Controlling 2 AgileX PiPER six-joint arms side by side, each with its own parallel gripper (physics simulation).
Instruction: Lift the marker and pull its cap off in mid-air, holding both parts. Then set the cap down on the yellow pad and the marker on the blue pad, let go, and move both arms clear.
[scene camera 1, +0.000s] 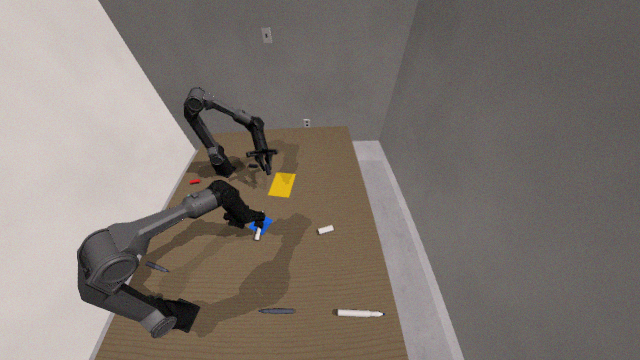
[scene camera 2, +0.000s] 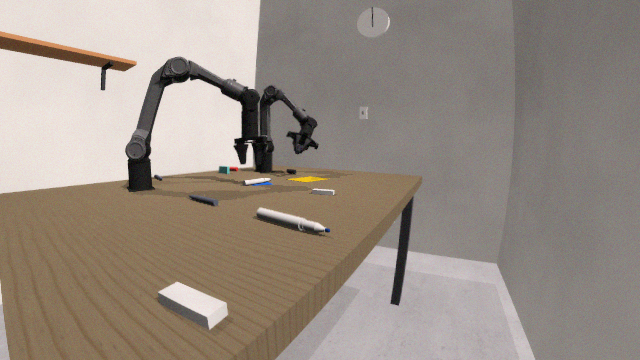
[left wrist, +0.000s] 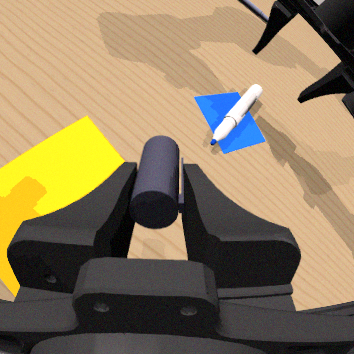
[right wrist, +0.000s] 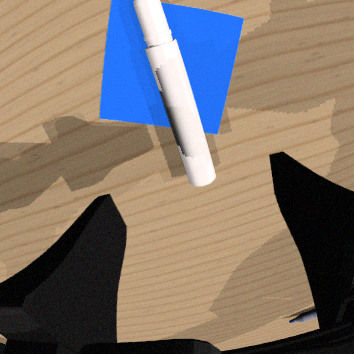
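The white marker (scene camera 1: 257, 234) (scene camera 2: 257, 181) (left wrist: 241, 107) (right wrist: 185, 110) lies uncapped across the blue pad (scene camera 2: 263, 184) (left wrist: 250, 134) (right wrist: 220, 65), blue tip past one edge and rear end past another. My left gripper (scene camera 1: 268, 171) (scene camera 2: 301, 150) (left wrist: 159, 181) is shut on the dark cap (left wrist: 156, 175), held in the air beside the yellow pad (scene camera 1: 281, 186) (scene camera 2: 308, 179) (left wrist: 75, 155). The cap cannot be made out in the scene views. My right gripper (scene camera 2: 251, 161) (left wrist: 278, 73) (right wrist: 192, 193) is open and empty, above the marker's rear end.
A larger white marker (scene camera 1: 352, 313) (scene camera 2: 282, 218) and a dark pen (scene camera 1: 277, 311) (scene camera 2: 203, 200) lie toward the near end. White blocks (scene camera 1: 325, 230) (scene camera 2: 192, 304) lie near the table's edge. A black piece (scene camera 1: 253, 165) and a red piece (scene camera 1: 194, 181) lie near the left arm's base.
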